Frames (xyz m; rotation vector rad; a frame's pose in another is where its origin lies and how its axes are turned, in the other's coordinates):
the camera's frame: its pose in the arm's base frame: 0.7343 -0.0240 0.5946 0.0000 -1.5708 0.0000
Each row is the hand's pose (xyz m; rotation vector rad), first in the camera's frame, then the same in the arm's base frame.
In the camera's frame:
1: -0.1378 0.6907 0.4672 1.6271 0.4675 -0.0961
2: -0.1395 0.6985 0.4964 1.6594 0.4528 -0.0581
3: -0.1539 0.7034 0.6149 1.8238 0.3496 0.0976
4: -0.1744 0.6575 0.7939 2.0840 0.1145 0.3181
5: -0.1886 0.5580 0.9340 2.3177 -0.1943 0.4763
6: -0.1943 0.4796 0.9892 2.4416 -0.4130 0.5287
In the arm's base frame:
1: 0.2671 0.6667 0.4568 1.2420 -0.7414 1.1035
2: 0.2379 0.6745 0.4551 1.2392 -0.7412 1.1554
3: 0.1194 0.6794 0.4407 1.2562 -0.7553 1.3983
4: -0.0596 0.6335 0.4202 1.3132 -0.8037 1.7863
5: -0.1997 0.5340 0.4060 1.4132 -0.8848 2.1443
6: -0.2549 0.4556 0.4003 1.5045 -0.9512 2.3361

